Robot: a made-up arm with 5 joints.
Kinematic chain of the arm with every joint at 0, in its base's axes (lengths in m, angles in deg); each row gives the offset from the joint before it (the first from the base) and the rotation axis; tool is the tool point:
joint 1: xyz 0 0 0.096 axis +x
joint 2: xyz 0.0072 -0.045 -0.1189 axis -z
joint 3: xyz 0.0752 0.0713 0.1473 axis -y
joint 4: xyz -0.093 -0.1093 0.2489 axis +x
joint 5: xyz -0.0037 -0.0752 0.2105 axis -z
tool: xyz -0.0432 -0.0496 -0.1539
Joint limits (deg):
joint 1: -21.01..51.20
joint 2: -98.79..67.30
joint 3: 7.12..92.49
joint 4: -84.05..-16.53
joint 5: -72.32..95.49
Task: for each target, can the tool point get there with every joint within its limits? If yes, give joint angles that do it. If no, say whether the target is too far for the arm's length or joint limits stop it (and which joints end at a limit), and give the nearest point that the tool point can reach.
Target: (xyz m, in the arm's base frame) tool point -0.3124 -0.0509 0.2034
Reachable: yes | joints 45.46 28.87 58.18 -48.50 -1.68
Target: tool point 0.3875 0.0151 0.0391
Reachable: no: joint limits stop it (at a limit: joint 1, joint 2, joint 3, joint 4) | nearest point 0.2022 -0.1180 -0.1706 | short by 0.310 m
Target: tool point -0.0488 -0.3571 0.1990
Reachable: yes | joints -2.09 -73.46 58.03 -62.12 23.79
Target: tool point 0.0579 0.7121 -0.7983
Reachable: no: too far | nearest point -0.1045 0.1752 -0.1031 | short by 0.893 m
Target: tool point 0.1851 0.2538 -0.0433
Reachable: no: joint limits stop it (at a limit: joint 2, joint 3, joint 4) | nearest point -0.0580 0.1738 0.0006 | short by 0.260 m
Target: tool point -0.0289 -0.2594 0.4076
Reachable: yes | joints -15.56 -71.55 45.44 -60.72 -30.56
